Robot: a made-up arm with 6 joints.
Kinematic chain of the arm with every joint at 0, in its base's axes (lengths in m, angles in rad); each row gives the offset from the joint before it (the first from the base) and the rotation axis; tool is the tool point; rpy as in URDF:
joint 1: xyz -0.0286 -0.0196 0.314 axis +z
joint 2: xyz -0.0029 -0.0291 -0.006 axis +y
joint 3: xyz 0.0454 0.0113 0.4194 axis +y
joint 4: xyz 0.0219 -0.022 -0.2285 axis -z
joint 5: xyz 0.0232 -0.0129 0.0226 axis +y
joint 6: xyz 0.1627 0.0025 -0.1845 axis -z
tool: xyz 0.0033 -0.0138 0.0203 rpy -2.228 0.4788 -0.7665
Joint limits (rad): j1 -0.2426..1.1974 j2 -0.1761..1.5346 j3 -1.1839..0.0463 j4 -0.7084..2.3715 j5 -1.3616..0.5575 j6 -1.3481..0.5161
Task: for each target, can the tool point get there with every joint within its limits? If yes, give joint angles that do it. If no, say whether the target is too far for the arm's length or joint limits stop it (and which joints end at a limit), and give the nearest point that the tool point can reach.
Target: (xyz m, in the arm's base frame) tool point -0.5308 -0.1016 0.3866
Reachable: no: joint limits stop it (at a limit: joint 1, joint 2, joint 3, joint 4) | nearest point -0.2482 -0.1744 0.4617 | short by 0.301 m
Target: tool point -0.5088 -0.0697 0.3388
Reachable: no: joint limits stop it (at a limit: joint 1, joint 2, joint 3, joint 4) | nearest point -0.2386 -0.1709 0.4342 | short by 0.304 m
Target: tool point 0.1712 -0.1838 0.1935
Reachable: yes | joints 0.5028 1.3570 -0.3814 1.8237 -0.0847 -0.8101
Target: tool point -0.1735 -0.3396 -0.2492
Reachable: no: joint limits stop it (at a limit: joint 1, joint 2) | nearest point 0.0596 -0.2272 -0.0311 | short by 0.338 m
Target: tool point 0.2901 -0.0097 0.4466
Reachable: yes | joints 0.0632 -0.0440 -0.0951 -0.2171 -0.2587 -0.5053
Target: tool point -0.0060 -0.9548 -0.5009
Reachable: no: too far | nearest point 0.2397 -0.3544 -0.0597 | short by 0.785 m
